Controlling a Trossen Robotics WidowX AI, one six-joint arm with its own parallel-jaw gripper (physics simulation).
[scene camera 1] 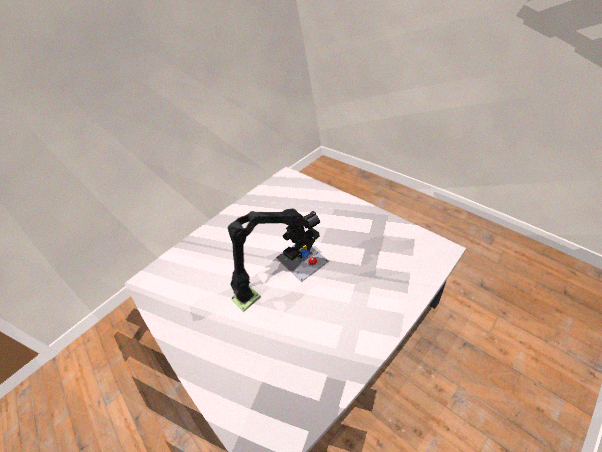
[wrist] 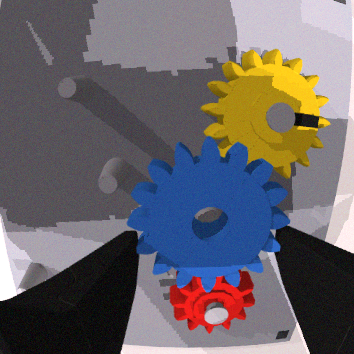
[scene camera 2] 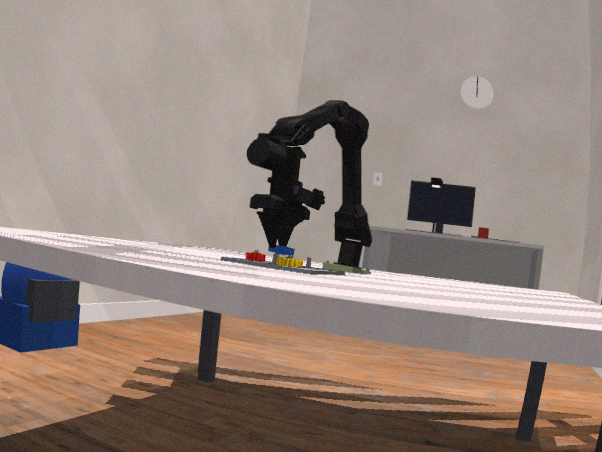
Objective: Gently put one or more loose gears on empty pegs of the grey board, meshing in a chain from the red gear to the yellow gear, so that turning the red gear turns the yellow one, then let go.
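Where they show: gripper, fingertip midpoint: (scene camera 1: 304, 254) (wrist: 207, 240) (scene camera 2: 277, 248); arm's base, origin of the base link: (scene camera 1: 245, 296) (scene camera 2: 347, 266).
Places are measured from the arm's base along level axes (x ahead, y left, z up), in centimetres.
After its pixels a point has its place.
My gripper (scene camera 1: 299, 253) @[x 33.3, y -8.7, z 2.5 cm] (scene camera 2: 280, 246) @[x 33.3, y -8.7, z 2.5 cm] (wrist: 207, 240) @[x 33.3, y -8.7, z 2.5 cm] points down and is shut on a blue gear (scene camera 1: 304, 254) @[x 32.9, y -9.0, z 3.1 cm] (scene camera 2: 281, 250) @[x 35.9, y -6.9, z 2.4 cm] (wrist: 210, 185) @[x 33.5, y -6.4, z 3.2 cm]. The blue gear is held roughly level, a little above the grey board (scene camera 1: 302, 275) @[x 24.5, y -14.1, z -0.5 cm] (scene camera 2: 325, 271) @[x 35.5, y 2.7, z -0.6 cm] (wrist: 165, 30) @[x 32.7, y -0.8, z -0.5 cm]. A grey patch shows through its hole in the wrist view. The red gear (scene camera 1: 312, 261) @[x 32.8, y -13.7, z 1.0 cm] (scene camera 2: 255, 256) @[x 35.3, y -12.5, z 0.4 cm] (wrist: 233, 301) @[x 34.4, y -12.9, z 1.2 cm] and the yellow gear (scene camera 1: 303, 247) (scene camera 2: 290, 262) @[x 38.3, y -3.9, z 0.3 cm] (wrist: 245, 100) @[x 35.3, y -4.0, z 1.0 cm] sit on board pegs. In the wrist view, blue teeth overlap the near edges of both. Whether any teeth mesh cannot be told.
Bare pegs stand on the board: one far left (wrist: 67, 87) @[x 29.0, y -2.7, z 1.6 cm], one nearer the blue gear (wrist: 108, 182) @[x 30.0, y -6.4, z 1.6 cm], and one at the lower left (wrist: 34, 275) @[x 24.8, y -11.0, z 0.5 cm]. The arm's green base plate (scene camera 1: 245, 301) @[x -2.0, y -2.5, z 0.5 cm] (scene camera 2: 332, 267) @[x 4.8, y -2.9, z -0.6 cm] is on the white table (scene camera 1: 280, 345) @[x -6.9, y -29.3, z -1.3 cm] (scene camera 2: 400, 295) @[x 68.2, y 21.4, z -1.3 cm].
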